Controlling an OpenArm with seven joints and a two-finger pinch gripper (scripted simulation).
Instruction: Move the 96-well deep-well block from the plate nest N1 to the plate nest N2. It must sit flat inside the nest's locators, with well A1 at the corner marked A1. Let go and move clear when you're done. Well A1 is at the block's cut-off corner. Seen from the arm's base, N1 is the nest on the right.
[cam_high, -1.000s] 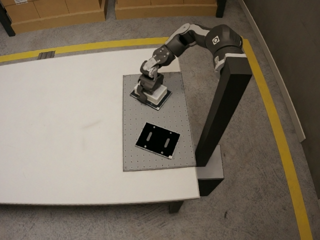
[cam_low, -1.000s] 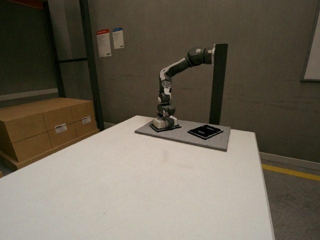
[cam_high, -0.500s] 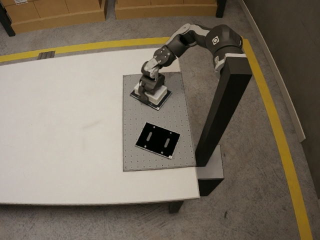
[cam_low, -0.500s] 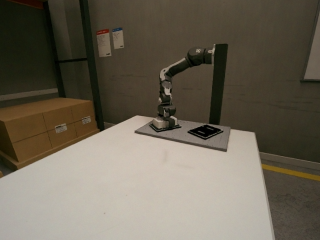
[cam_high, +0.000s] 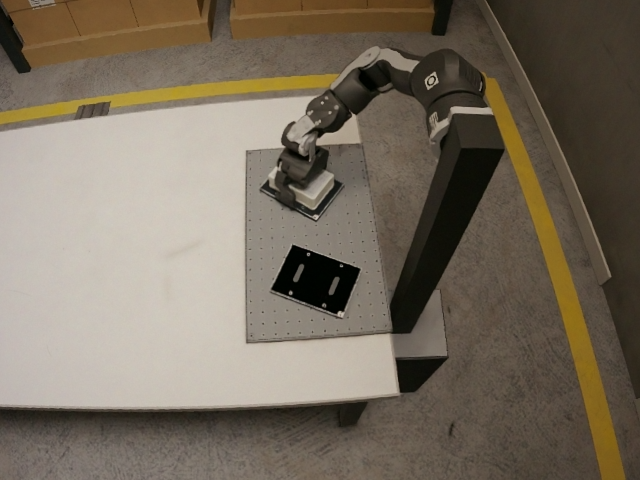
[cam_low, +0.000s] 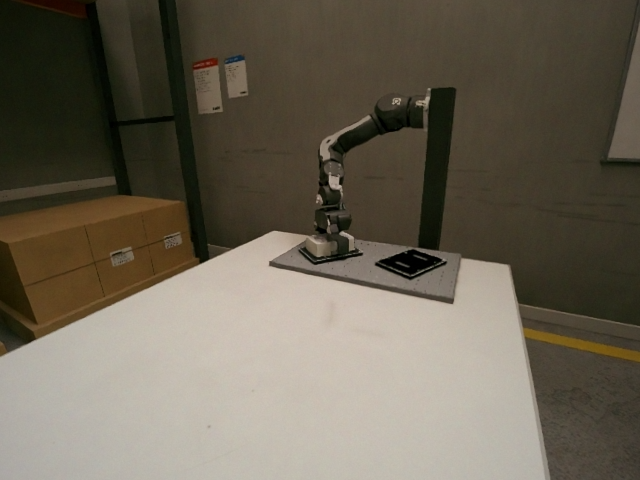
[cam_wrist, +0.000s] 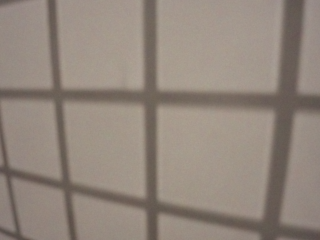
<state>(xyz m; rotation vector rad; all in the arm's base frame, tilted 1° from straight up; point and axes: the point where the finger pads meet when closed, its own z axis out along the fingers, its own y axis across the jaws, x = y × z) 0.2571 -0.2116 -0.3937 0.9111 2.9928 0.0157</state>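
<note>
Right now my hand is 1 cm below the white deep-well block. The rest, counted from my hand: nest 24 cm to the left, 3 cm behind, 1 cm below.
</note>
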